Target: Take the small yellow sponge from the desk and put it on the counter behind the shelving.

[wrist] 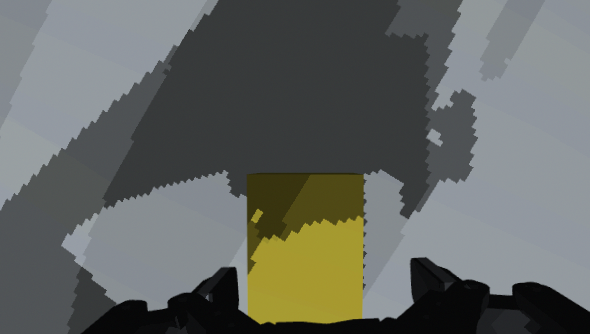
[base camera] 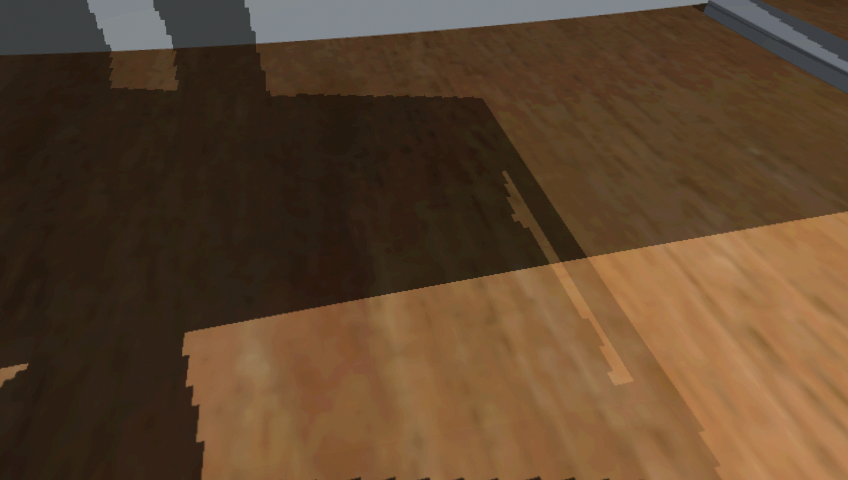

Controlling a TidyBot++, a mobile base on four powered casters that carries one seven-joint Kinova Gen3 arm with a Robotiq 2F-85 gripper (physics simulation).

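Places are measured from the arm's base along level axes (x back, y right, z up), in millimetres.
Pixels of known places: gripper, fingertip midpoint: (wrist: 323,282).
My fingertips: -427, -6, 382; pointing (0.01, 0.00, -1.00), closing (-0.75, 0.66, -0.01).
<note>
Behind a point stands the place of what it marks, as x, y, z.
The small yellow sponge (wrist: 306,280) {-418, -10, 369} lies on the pale grey desk surface (wrist: 525,200) {-549, 66, 324} at the lower middle of the wrist view. Its far end is in shadow and its near end is hidden by the dark gripper body at the bottom edge. My gripper (wrist: 323,282) {-427, -6, 382} is open. Its two black fingertips stand on the left and right of the sponge in that view, with a gap on each side and a wider gap on the right. The sponge and the gripper do not show in the base camera view. I cannot make out the counter or the shelving.
In the base camera view, a wooden floor (base camera: 416,368) {-307, 12, -396} carries large dark shadows. A pale grey surface (base camera: 416,17) {-969, 12, -372} runs along the top. A grey base edge (base camera: 773,35) {-900, 592, -374} crosses the upper right corner. Dark shadows also fall on the desk in the wrist view.
</note>
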